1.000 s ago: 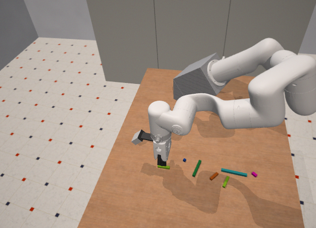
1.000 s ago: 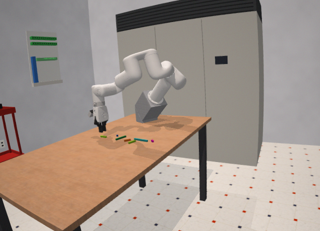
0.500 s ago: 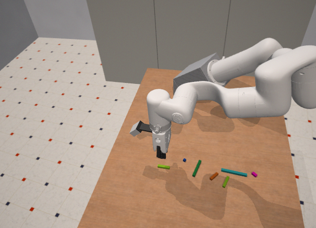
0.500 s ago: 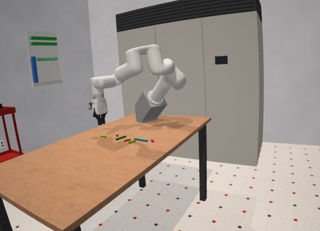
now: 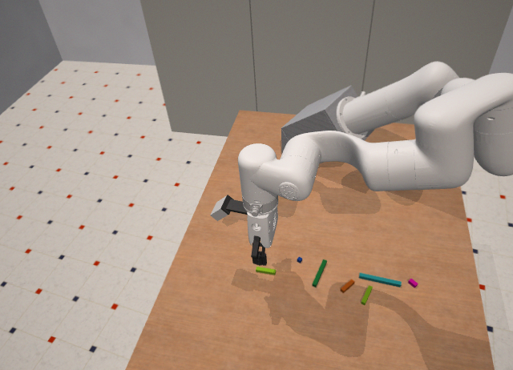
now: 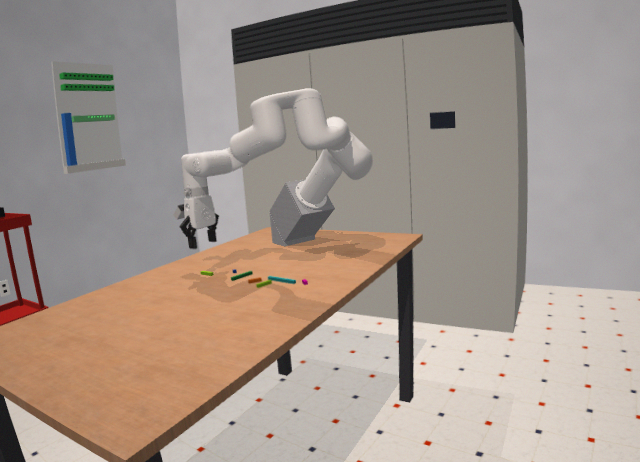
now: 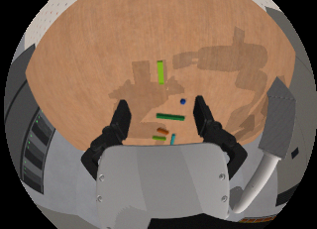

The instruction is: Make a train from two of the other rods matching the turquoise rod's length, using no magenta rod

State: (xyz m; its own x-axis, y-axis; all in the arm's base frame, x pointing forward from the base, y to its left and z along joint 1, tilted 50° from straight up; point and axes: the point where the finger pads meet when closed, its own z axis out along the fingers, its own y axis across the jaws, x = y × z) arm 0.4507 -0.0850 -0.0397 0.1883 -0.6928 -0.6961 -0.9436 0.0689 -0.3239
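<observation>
The orange rod is 20 cm to the left of my hand, 11 cm below it and 3 cm behind it. From my hand the other things lie so: turquoise rod (27 cm to the left, 11 cm below, 8 cm behind); green rod (13 cm to the left, 11 cm below, 4 cm behind); small blue rod (11 cm below, 7 cm to the left, 6 cm behind).
</observation>
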